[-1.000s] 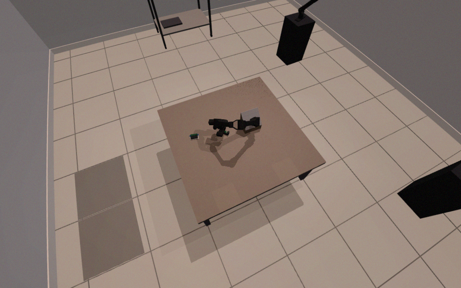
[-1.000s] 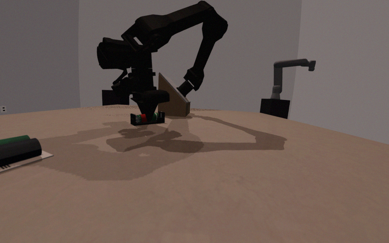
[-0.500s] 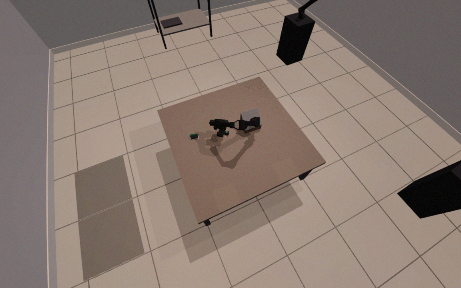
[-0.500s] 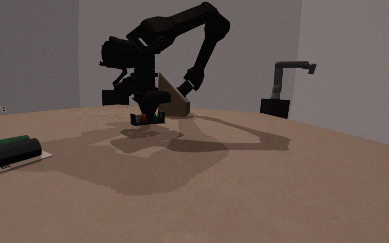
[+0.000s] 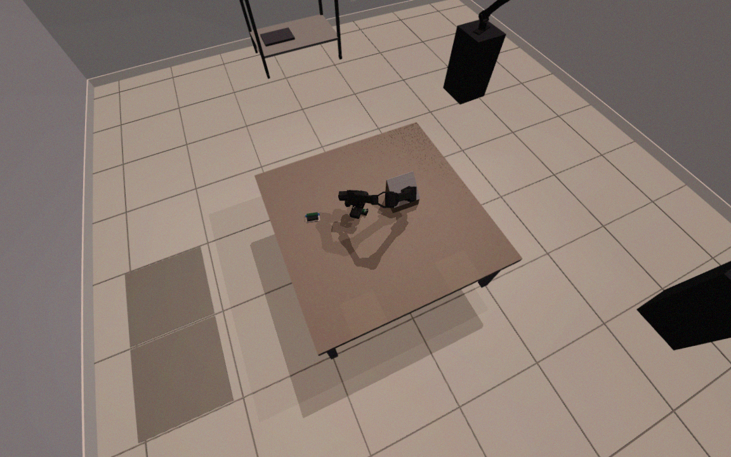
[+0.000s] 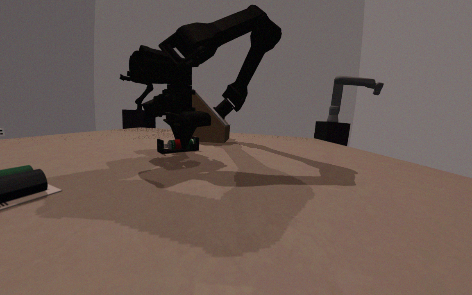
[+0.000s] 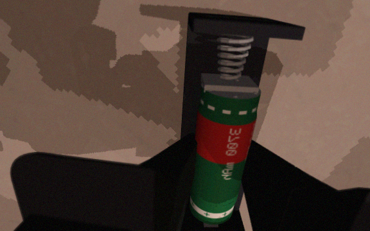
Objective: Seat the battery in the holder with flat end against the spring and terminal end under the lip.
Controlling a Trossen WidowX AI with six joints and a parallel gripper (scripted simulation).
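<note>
The battery is 1 cm above my gripper tip.
</note>
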